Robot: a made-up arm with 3 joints. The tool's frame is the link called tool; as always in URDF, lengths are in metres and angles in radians.
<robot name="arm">
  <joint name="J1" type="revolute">
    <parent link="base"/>
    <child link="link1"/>
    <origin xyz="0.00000 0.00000 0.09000" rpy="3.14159 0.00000 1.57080"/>
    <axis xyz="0 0 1"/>
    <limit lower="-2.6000" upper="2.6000"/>
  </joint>
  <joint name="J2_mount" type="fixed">
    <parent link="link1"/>
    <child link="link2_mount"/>
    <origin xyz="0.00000 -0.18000 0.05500" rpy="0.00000 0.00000 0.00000"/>
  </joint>
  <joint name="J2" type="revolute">
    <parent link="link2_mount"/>
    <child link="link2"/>
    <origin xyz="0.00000 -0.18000 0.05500" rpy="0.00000 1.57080 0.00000"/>
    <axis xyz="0 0 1"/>
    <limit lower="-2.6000" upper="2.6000"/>
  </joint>
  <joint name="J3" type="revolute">
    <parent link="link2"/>
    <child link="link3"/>
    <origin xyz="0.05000 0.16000 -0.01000" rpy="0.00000 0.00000 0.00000"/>
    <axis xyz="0 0 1"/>
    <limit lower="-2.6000" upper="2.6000"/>
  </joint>
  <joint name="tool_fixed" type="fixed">
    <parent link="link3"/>
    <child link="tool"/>
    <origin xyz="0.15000 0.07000 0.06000" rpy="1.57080 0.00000 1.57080"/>
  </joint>
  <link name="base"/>
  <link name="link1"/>
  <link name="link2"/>
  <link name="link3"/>
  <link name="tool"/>
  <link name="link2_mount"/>
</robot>
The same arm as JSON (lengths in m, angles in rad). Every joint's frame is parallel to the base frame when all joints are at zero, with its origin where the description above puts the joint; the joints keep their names.
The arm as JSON. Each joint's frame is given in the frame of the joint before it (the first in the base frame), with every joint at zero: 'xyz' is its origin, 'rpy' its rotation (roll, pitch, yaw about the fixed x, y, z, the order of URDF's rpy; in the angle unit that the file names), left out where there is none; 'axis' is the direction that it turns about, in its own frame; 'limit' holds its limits. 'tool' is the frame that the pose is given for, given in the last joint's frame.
{"units": {"length": "m", "angle": "rad"}, "joints": [
  {"name": "J1", "type": "revolute", "origin": {"xyz": [0.0, 0.0, 0.09]}, "axis": [0.0, 0.0, -1.0], "limit": {"lower": -2.6, "upper": 2.6}},
  {"name": "J2", "type": "revolute", "origin": {"xyz": [-0.36, 0.0, -0.11]}, "axis": [0.0, 1.0, 0.0], "limit": {"lower": -2.6, "upper": 2.6}},
  {"name": "J3", "type": "revolute", "origin": {"xyz": [0.16, -0.01, 0.05]}, "axis": [0.0, 1.0, 0.0], "limit": {"lower": -2.6, "upper": 2.6}}
], "tool": {"origin": {"xyz": [0.07, 0.06, 0.15], "rpy": [0.0, 0.0, 0.0]}}}

